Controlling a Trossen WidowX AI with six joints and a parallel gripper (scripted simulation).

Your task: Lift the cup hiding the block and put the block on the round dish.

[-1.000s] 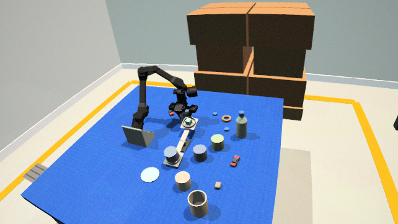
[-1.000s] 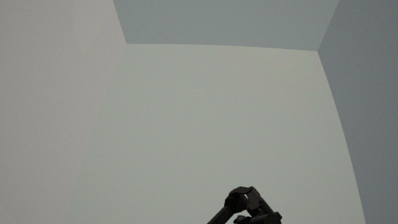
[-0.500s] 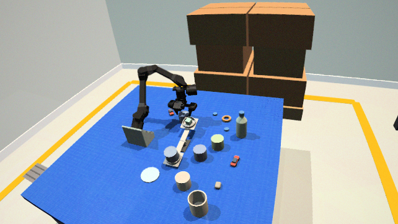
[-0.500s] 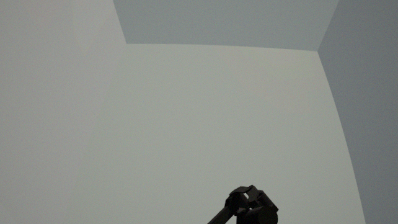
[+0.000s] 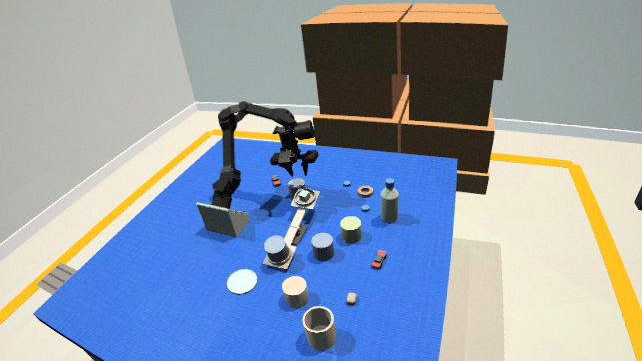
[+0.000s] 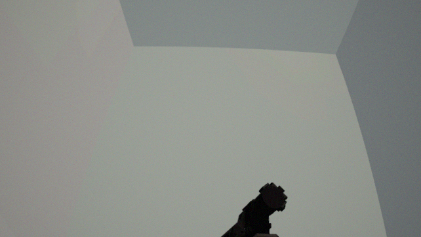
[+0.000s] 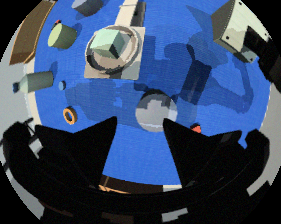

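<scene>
Right now the pale round dish is 9 cm behind my gripper tip, 46 cm to the right of it and 10 cm below it. Also, from my gripper tip: grey balance: 3 cm ahead, 22 cm to the right, 8 cm below; orange ring: 25 cm ahead, 5 cm to the left, 10 cm below; green cylinder: 24 cm ahead, 19 cm to the right, 7 cm below.
</scene>
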